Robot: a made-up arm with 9 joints.
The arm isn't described. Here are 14 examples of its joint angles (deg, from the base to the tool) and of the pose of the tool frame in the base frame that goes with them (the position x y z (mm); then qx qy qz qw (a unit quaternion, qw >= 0)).
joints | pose
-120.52 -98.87 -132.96 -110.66 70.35 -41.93 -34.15 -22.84 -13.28 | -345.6 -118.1 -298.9 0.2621 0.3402 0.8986 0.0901
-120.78 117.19 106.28 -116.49 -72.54 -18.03 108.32 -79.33 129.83 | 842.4 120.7 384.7 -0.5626 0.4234 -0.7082 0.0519
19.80 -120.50 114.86 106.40 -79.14 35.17 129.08 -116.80 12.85 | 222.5 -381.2 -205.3 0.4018 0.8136 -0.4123 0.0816
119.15 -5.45 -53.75 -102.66 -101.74 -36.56 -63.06 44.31 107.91 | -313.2 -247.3 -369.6 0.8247 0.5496 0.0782 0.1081
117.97 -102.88 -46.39 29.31 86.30 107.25 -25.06 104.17 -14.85 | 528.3 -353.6 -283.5 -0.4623 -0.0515 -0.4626 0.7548
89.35 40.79 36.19 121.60 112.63 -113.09 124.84 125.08 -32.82 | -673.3 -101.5 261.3 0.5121 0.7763 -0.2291 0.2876
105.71 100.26 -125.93 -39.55 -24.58 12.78 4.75 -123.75 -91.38 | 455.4 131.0 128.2 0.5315 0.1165 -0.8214 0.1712
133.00 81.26 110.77 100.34 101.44 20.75 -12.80 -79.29 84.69 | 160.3 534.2 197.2 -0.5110 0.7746 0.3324 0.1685
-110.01 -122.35 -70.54 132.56 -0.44 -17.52 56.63 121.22 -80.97 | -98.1 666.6 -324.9 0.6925 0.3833 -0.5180 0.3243
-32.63 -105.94 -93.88 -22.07 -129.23 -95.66 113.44 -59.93 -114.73 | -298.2 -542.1 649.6 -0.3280 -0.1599 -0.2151 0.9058
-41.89 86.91 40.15 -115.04 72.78 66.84 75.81 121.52 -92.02 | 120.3 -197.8 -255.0 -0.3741 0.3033 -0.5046 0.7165
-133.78 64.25 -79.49 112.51 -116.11 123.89 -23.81 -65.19 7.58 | 292.5 543.8 133.3 0.2131 0.0707 -0.7957 0.5625
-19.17 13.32 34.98 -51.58 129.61 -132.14 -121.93 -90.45 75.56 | 330.7 271.8 -888.3 0.5407 -0.7834 -0.3056 0.0238
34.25 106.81 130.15 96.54 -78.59 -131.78 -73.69 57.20 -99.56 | 287.6 325.0 -1060.2 0.4567 -0.5302 -0.5540 0.4510
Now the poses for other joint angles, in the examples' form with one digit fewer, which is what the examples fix.
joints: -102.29 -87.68 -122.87 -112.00 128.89 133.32 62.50 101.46 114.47
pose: -281 718 509 -0.414 0.122 -0.900 0.061
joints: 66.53 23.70 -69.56 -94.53 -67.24 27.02 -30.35 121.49 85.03
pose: 118 441 18 0.833 0.450 0.285 0.148
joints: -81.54 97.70 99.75 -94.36 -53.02 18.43 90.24 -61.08 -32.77
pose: 561 182 -42 0.481 -0.083 -0.825 0.285
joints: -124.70 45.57 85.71 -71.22 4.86 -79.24 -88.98 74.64 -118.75
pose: -423 199 -386 0.509 0.130 -0.693 0.495
